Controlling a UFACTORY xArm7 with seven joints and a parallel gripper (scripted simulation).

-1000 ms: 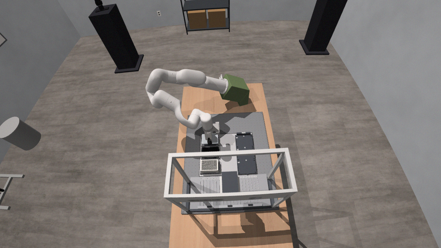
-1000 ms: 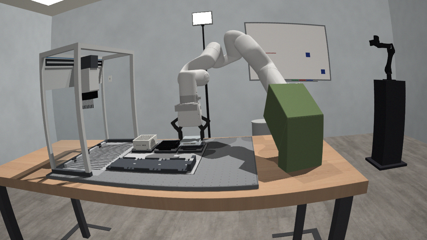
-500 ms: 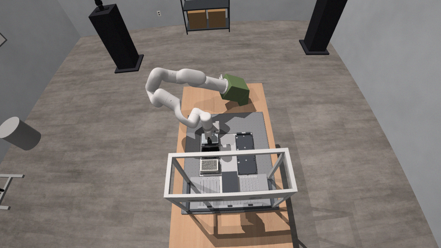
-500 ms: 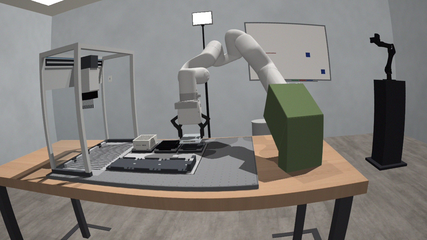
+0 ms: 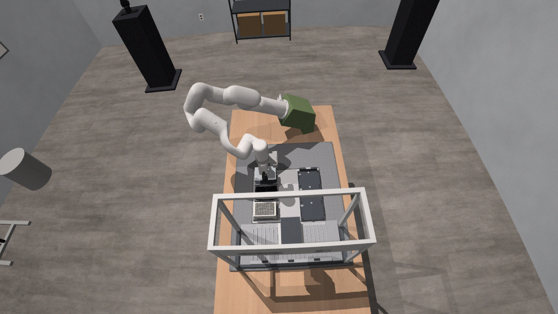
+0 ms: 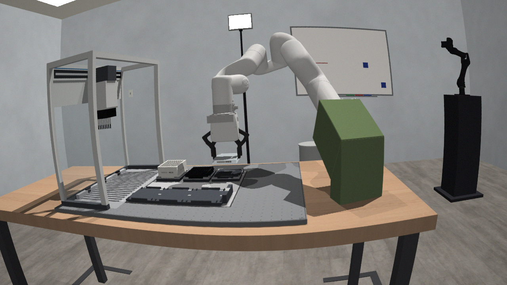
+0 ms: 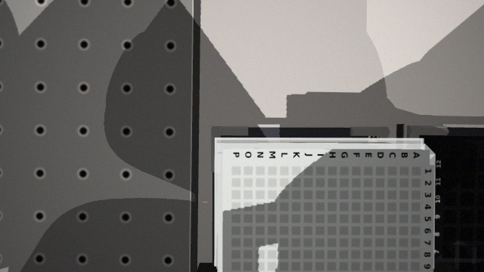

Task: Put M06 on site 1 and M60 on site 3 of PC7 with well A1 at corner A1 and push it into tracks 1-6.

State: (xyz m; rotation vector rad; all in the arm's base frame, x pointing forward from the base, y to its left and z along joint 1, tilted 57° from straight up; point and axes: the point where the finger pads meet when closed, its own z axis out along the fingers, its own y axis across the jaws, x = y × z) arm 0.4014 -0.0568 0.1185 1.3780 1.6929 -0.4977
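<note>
Right now my hand is 70 mm above the nest S1. Also, from my hand: 384-well plate M60 (10 mm below); then nest S2 (110 mm ahead, 70 mm below); then black 96-well plate M06 (110 mm ahead, 60 mm below).
</note>
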